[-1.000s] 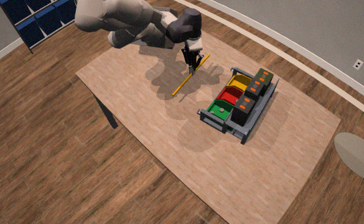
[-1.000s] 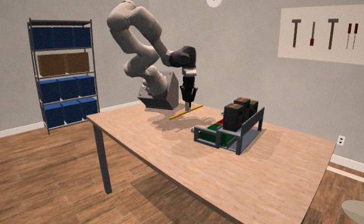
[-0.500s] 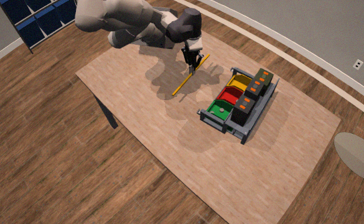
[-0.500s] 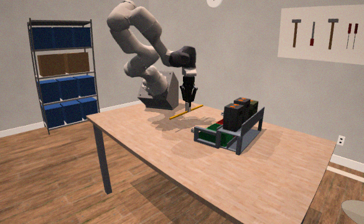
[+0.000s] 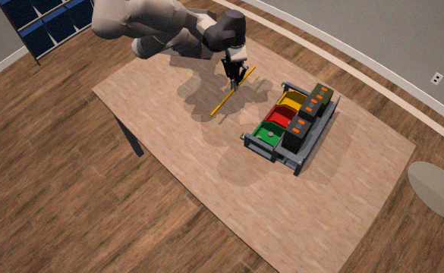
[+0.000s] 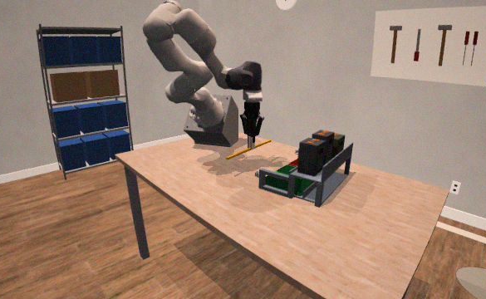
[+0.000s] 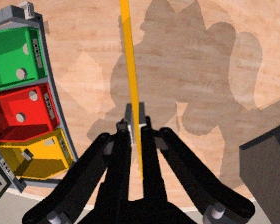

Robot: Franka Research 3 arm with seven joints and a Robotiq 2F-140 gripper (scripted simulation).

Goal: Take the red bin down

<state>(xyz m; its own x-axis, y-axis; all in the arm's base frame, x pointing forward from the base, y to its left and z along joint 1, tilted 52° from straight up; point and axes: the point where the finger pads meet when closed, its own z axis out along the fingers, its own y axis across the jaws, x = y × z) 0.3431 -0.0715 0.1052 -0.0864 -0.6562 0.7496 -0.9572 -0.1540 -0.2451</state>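
Right now my hand is 3 cm above the yellow bar. The rest, counted from my hand: red open bin 27 cm ahead, 3 cm to the right, 8 cm below; yellow bin 28 cm ahead, 9 cm to the left, 8 cm below; green bin 26 cm ahead, 14 cm to the right, 8 cm below.
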